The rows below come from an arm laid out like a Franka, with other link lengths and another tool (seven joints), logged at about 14 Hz.
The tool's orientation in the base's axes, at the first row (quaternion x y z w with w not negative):
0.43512 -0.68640 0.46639 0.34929
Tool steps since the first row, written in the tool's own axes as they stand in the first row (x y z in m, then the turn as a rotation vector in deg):
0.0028 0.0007 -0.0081 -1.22 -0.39 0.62
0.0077 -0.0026 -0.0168 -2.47 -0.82 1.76
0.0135 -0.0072 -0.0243 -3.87 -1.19 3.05
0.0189 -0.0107 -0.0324 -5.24 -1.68 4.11
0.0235 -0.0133 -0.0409 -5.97 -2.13 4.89
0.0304 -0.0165 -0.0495 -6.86 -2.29 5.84
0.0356 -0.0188 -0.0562 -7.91 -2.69 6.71
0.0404 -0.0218 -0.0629 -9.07 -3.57 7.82
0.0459 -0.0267 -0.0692 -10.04 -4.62 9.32
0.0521 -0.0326 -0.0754 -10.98 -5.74 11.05
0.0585 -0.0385 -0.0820 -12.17 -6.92 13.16
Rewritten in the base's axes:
-0.0011 0.0070 0.0048 0.77 -0.33 -1.15
0.0007 0.0133 0.0131 1.56 -1.14 -2.48
0.0033 0.0179 0.0222 2.33 -2.05 -4.01
0.0051 0.0235 0.0307 3.23 -2.77 -5.39
0.0064 0.0298 0.0384 3.86 -3.39 -6.14
0.0074 0.0354 0.0484 4.27 -4.08 -7.18
0.0081 0.0399 0.0559 4.97 -4.69 -8.25
0.0095 0.0444 0.0633 6.14 -5.59 -9.34
0.0124 0.0479 0.0718 7.37 -6.93 -10.33
0.0160 0.0510 0.0813 8.63 -8.52 -11.34
0.0195 0.0544 0.0911 10.01 -10.41 -12.67

